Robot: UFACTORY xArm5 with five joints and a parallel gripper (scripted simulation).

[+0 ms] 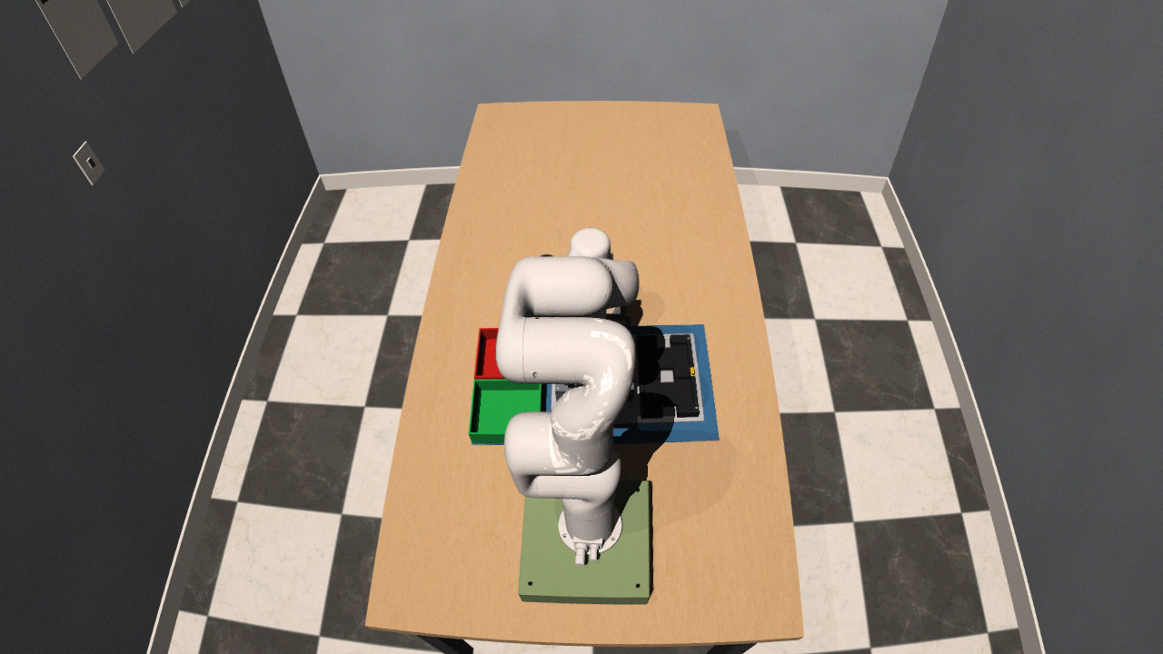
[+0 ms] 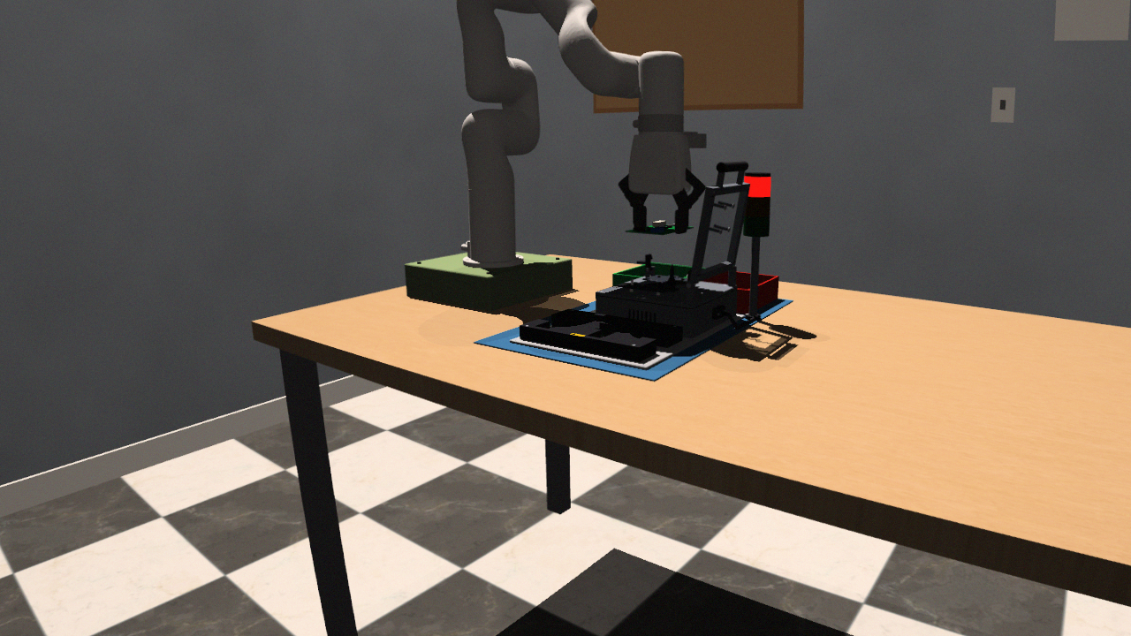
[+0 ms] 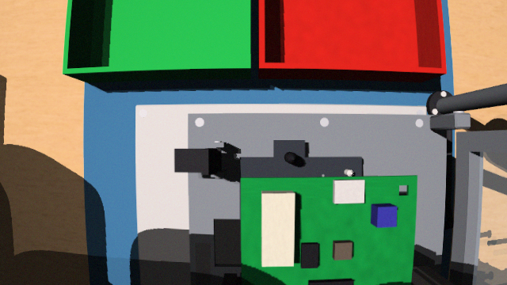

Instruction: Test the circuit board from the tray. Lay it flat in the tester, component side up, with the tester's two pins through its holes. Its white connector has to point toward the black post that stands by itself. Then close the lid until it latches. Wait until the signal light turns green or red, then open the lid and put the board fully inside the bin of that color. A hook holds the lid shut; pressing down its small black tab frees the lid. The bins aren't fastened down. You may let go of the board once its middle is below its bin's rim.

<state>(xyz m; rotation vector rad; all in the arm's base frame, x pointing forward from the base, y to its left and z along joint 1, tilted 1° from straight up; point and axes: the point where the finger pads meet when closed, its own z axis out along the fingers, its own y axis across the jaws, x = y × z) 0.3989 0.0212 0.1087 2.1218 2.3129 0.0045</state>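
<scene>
Now: hand 30 mm short of the red bin, 200 mm to the right of it and 160 mm above it. The rest, counted from my hand: black tab 70 mm behind, 50 mm to the left, 80 mm below; then tester lid 120 mm ahead, 10 mm to the left, 10 mm above; then green circuit board 10 mm below.
</scene>
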